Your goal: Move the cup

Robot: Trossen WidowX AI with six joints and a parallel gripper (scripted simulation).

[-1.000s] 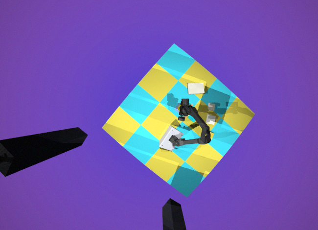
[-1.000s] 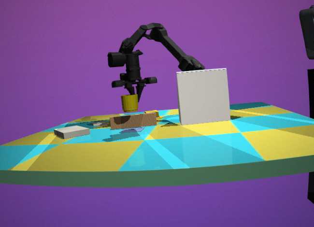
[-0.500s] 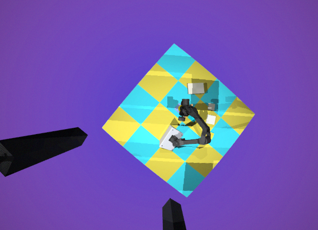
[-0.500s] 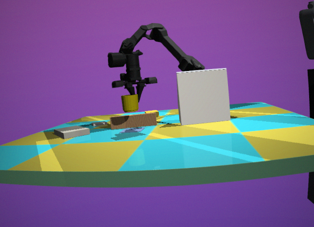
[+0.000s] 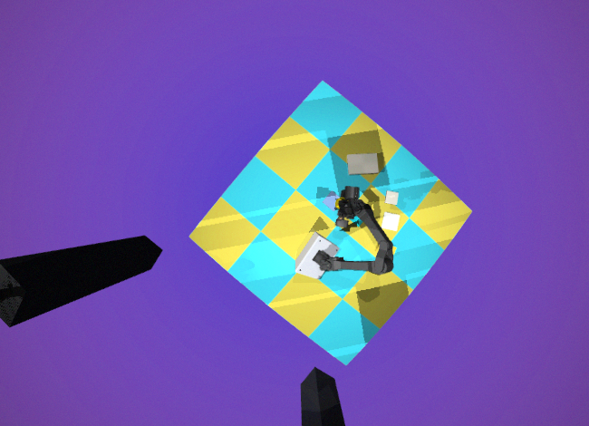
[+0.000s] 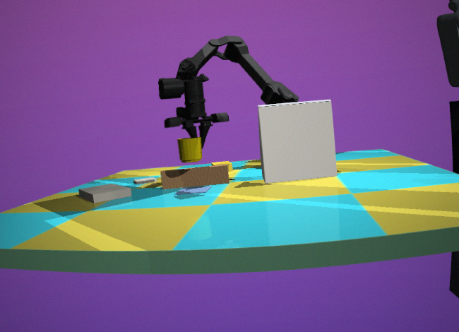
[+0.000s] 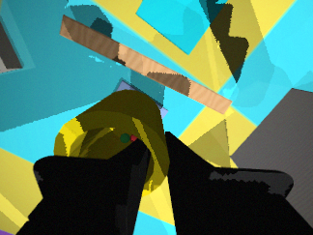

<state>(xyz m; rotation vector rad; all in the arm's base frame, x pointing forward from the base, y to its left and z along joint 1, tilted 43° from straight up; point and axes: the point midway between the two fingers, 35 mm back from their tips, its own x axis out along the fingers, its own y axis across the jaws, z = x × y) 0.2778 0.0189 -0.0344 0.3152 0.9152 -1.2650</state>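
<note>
My gripper tip is 100 mm above the long wooden block, 40 mm to the left of it and 30 mm short of it. From my gripper tip the other things lie so: yellow cup 20 mm ahead, 10 mm to the left; green marble 30 mm to the left, 20 mm below, 20 mm ahead; pad 120 mm below, 50 mm to the left, 20 mm ahead.
</note>
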